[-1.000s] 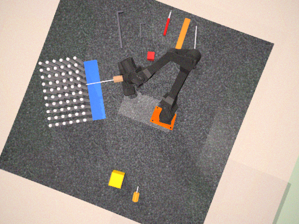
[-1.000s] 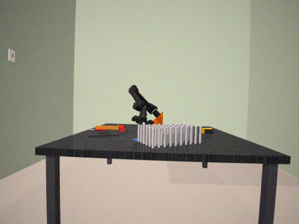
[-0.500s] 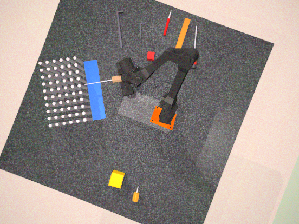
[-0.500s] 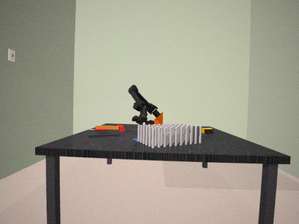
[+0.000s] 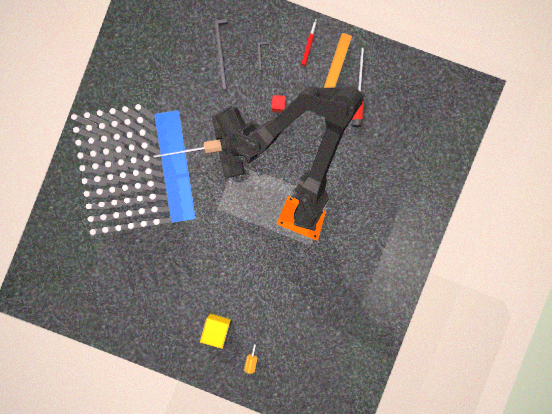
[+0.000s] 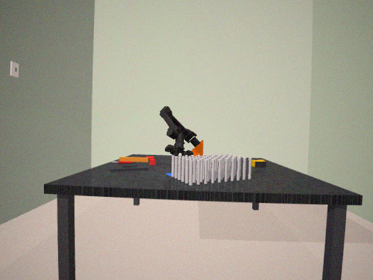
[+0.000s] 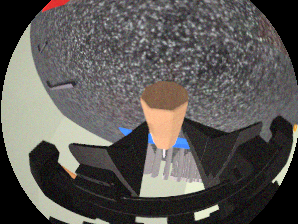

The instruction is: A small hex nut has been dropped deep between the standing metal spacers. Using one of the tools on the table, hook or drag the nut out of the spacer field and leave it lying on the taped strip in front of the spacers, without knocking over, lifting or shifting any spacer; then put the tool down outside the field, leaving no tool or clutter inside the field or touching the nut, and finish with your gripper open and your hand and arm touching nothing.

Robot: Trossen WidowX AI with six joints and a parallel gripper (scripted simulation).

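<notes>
The blue taped strip lies 130 mm ahead of my gripper tip, 100 mm to the left of it and 40 mm below it. Round my gripper tip: red cube 150 mm behind, 180 mm to the right, 20 mm below; short hex key 40 mm behind, 340 mm to the right, 30 mm below; orange bar 290 mm behind, 340 mm to the right, 20 mm below.
</notes>
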